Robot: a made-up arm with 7 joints. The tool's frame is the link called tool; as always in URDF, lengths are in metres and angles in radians. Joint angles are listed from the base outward. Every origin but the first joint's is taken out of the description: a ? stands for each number. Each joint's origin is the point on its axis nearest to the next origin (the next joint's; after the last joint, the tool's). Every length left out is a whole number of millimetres.
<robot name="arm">
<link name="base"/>
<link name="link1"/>
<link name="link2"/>
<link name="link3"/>
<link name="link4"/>
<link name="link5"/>
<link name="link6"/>
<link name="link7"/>
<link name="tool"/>
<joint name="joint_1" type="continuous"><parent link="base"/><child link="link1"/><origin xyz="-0.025 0.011 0.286" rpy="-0.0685 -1.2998 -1.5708"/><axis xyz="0 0 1"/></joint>
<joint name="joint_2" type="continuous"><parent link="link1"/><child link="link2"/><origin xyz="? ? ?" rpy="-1.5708 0.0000 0.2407"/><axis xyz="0 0 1"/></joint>
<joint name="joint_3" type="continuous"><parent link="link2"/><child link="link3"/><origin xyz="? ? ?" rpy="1.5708 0.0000 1.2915"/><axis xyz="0 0 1"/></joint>
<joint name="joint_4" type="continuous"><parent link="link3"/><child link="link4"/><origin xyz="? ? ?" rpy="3.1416 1.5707 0.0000"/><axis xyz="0 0 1"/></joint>
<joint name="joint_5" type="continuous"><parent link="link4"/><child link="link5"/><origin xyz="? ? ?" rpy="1.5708 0.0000 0.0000"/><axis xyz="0 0 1"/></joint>
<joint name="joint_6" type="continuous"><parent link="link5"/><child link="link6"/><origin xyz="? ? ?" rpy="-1.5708 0.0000 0.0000"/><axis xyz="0 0 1"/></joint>
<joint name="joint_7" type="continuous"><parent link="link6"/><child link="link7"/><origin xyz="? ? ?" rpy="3.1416 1.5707 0.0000"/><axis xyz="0 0 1"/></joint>
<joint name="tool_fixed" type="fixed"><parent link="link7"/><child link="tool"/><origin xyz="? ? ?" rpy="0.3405 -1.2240 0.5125"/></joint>
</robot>
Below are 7 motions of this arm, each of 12 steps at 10 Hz.
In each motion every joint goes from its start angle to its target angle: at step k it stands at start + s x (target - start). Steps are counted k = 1, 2, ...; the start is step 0. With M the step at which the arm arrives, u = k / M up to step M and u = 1 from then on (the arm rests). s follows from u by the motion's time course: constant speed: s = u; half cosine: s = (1 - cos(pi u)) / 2; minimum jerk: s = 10 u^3 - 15 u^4 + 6 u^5.
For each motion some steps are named. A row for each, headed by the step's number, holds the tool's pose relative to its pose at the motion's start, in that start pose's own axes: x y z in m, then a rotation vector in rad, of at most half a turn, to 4 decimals.
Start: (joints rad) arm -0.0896 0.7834 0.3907 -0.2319 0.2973 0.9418 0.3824
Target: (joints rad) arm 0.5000 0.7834 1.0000 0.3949 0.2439 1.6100 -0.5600
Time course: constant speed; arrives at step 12
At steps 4, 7, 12:
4: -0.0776 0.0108 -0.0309 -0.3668 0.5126 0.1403
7: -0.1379 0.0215 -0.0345 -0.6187 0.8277 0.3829
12: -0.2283 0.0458 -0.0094 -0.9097 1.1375 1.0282

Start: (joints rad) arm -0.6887 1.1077 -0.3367 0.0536 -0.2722 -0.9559 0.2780
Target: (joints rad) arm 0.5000 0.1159 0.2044 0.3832 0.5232 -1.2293 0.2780
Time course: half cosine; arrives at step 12
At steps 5, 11, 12:
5: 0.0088 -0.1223 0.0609 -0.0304 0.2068 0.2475
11: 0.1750 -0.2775 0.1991 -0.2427 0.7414 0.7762
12: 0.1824 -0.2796 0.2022 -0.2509 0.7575 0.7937

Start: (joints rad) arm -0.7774 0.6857 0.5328 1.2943 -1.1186 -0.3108 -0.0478
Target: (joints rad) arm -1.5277 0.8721 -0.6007 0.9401 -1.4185 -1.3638 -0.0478
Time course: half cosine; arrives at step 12
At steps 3, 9, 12:
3: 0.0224 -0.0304 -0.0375 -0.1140 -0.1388 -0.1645
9: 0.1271 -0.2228 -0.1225 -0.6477 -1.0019 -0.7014
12: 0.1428 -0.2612 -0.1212 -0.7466 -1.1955 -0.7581

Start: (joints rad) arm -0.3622 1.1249 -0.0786 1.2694 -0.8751 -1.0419 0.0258
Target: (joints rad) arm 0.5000 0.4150 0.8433 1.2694 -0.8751 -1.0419 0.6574
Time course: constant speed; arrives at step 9
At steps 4, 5, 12:
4: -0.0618 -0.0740 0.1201 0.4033 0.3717 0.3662
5: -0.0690 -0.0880 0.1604 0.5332 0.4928 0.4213
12: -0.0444 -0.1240 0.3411 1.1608 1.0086 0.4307

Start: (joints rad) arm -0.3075 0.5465 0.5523 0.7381 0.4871 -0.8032 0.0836
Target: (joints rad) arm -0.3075 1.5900 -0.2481 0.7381 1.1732 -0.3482 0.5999
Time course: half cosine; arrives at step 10
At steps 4, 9, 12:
4: -0.0022 0.0716 0.0134 -0.0706 0.3121 -0.5027
9: 0.0124 0.1750 0.0624 -0.0737 0.8759 -1.5514
12: 0.0133 0.1784 0.0650 -0.0747 0.8933 -1.5953

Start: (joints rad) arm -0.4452 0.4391 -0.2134 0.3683 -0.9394 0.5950 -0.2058
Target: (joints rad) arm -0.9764 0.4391 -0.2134 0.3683 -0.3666 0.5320 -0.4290
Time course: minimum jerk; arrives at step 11
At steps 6, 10, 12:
6: 0.0945 -0.0238 -0.0044 0.0780 0.1716 -0.4692
10: 0.1551 -0.0579 -0.0046 0.1696 0.2877 -0.7811
12: 0.1560 -0.0586 -0.0046 0.1713 0.2895 -0.7859

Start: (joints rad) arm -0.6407 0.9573 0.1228 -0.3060 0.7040 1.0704 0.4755
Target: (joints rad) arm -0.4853 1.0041 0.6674 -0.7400 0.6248 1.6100 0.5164
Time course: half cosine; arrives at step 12
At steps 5, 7, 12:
5: -0.0233 0.0378 0.0116 0.0539 0.1682 0.2241
7: -0.0410 0.0607 0.0241 0.0903 0.2730 0.3778
12: -0.0666 0.0867 0.0480 0.1405 0.4018 0.5930

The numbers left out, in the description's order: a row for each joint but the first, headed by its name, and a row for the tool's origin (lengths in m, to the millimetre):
joint_2: -0.016 -0.014 0.000
joint_3: -0.125 0.056 0.000
joint_4: -0.002 0.024 0.000
joint_5: 0.021 -0.194 0.000
joint_6: -0.004 0.012 0.000
joint_7: 0.023 -0.006 0.000
tool: 0.008 0.011 0.000

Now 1 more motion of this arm.
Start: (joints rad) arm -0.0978 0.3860 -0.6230 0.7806 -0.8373 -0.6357 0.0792
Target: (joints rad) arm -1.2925 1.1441 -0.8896 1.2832 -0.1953 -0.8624 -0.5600
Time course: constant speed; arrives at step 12
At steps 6, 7, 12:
6: 0.1600 0.1519 0.0350 -0.1143 0.2561 -0.9544
7: 0.1933 0.1682 0.0508 -0.0973 0.3291 -1.0778
12: 0.3420 0.1955 0.1754 0.1179 0.7693 -1.4310

